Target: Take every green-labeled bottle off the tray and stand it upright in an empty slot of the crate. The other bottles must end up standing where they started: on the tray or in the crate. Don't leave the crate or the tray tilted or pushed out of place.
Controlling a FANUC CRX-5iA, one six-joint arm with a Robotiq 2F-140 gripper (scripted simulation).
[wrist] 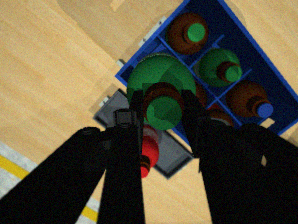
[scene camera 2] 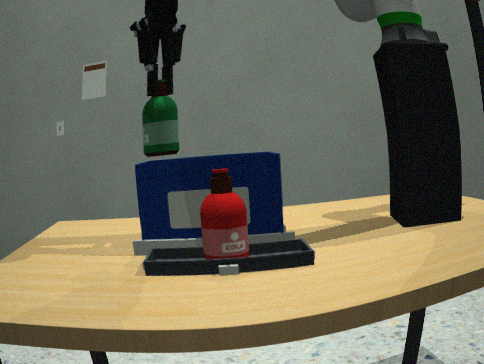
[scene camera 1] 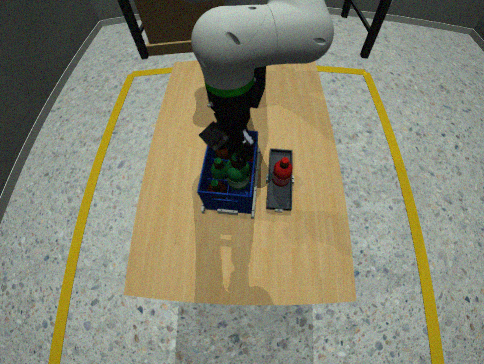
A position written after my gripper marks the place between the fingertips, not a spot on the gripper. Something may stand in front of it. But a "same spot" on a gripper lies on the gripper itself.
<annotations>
my gripper: wrist; scene camera 2 160,94; scene camera 1
tray: wrist; scene camera 2 181,261; scene camera 1
same spot on tray: [wrist: 173,156] = [scene camera 1: 278,158]
same spot on my gripper: [wrist: 66,179] = [scene camera 1: 242,153]
</annotations>
